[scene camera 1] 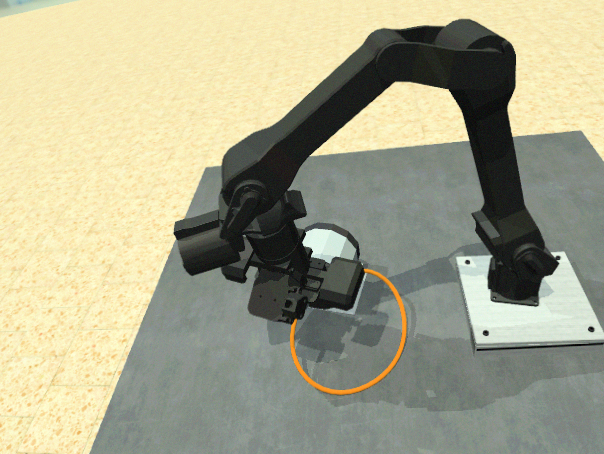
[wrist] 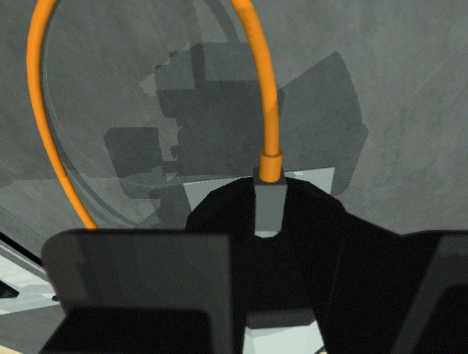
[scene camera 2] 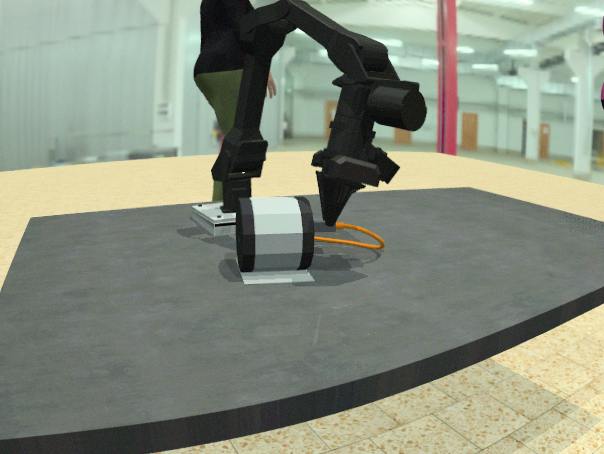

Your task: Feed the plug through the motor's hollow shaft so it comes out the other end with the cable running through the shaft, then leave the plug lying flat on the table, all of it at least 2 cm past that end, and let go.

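Frame: origin at the arm's base, x right, y ahead, z up, level; metres.
Where they show: gripper, fingertip midpoint: (wrist: 268, 195) (scene camera 2: 327, 224); arm's base, link origin: (scene camera 1: 513, 287).
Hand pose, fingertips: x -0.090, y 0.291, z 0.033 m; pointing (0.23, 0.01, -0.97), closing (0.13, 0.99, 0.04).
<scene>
Each offset is from my fingertips to the top centre of the thing. Level surfaces: height alone.
The motor {dz +0.039, dx +0.079, dy -0.007 m} (scene camera 1: 330, 244) (scene camera 2: 277, 230) is a white drum with black end caps on a pale foot. Its shaft opening is hidden. The plug {dz +0.006, dx +0.005, dy -0.001 m} (scene camera 2: 324, 227) (wrist: 270, 207) is a small grey block. My gripper (scene camera 2: 330, 223) (wrist: 268, 195) is shut on the plug and holds it above the table, beside the cable-side end cap. The plug points toward that end; whether its tip is inside the shaft is hidden. The orange cable (scene camera 1: 404, 325) (scene camera 2: 350, 242) (wrist: 270, 100) leaves the plug's rear and loops back toward the motor. Its far end is hidden in these views.
The grey table top {dz -0.063 m} (scene camera 1: 190, 390) (scene camera 2: 150, 360) lies under the motor. The arm's white base plate (scene camera 1: 540, 330) (scene camera 2: 205, 215) stands beyond the motor in the second scene view. The forearm reaches over the motor area from that base. The cable loop spreads beside the motor.
</scene>
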